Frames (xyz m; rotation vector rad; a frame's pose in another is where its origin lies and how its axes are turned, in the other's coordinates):
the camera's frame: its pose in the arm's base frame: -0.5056 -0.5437 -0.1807 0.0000 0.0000 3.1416
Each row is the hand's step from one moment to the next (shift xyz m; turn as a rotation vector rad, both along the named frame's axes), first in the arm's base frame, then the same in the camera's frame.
Working: the arm's base frame: its pose in the camera's frame: -0.5056 -0.5437 0.1807 0.0000 0.0000 3.1416

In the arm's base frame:
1: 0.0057 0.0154 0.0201 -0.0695 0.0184 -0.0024
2: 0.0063 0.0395 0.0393 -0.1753 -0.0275 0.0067
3: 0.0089 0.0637 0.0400 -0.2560 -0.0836 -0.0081
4: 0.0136 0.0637 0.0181 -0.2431 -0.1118 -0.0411
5: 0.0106 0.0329 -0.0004 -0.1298 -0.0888 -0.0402
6: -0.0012 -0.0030 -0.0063 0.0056 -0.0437 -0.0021
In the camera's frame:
1: -0.0057 -0.0154 0.0201 0.0695 -0.0184 -0.0024
2: -0.0063 -0.0395 0.0393 0.1753 0.0275 0.0067
3: -0.0089 -0.0637 0.0400 0.2560 0.0836 -0.0081
4: -0.0136 -0.0637 0.0181 0.2431 0.1118 -0.0411
5: -0.0106 -0.0329 -0.0004 0.1298 0.0888 -0.0402
6: 0.0012 0.0030 -0.0063 -0.0056 0.0437 -0.0021

